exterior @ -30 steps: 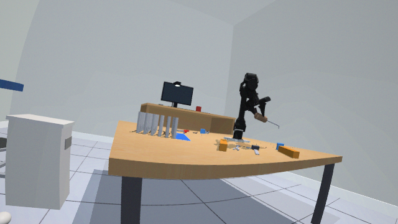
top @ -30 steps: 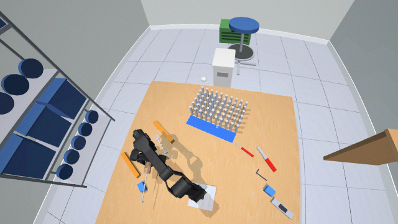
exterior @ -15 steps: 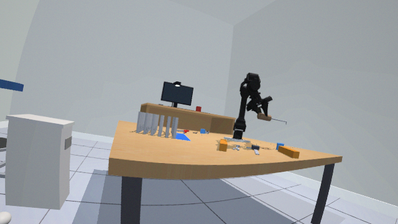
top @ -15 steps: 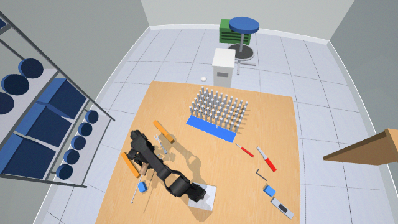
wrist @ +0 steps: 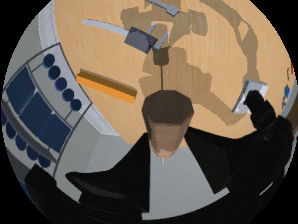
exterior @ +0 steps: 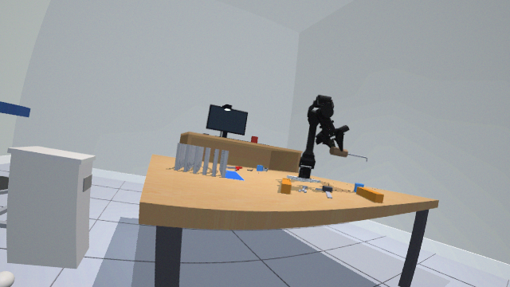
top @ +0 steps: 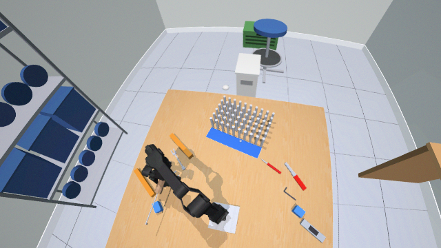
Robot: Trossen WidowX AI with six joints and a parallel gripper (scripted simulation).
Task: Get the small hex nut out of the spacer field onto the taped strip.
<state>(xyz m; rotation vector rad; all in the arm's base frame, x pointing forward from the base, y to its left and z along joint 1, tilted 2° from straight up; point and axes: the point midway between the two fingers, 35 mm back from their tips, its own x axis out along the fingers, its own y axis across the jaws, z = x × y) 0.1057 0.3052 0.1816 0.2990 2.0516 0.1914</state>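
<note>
The brown-handled hook tool lies 11 cm behind my gripper tip, 1 cm to the left of it and 1 cm below it. From my gripper tip the other things lie so: red screwdriver (55 cm to the right, 24 cm ahead, 17 cm below); then blue taped strip (37 cm ahead, 32 cm to the right, 17 cm below); then small wrench (20 cm ahead, 17 cm below, 1 cm to the left).
</note>
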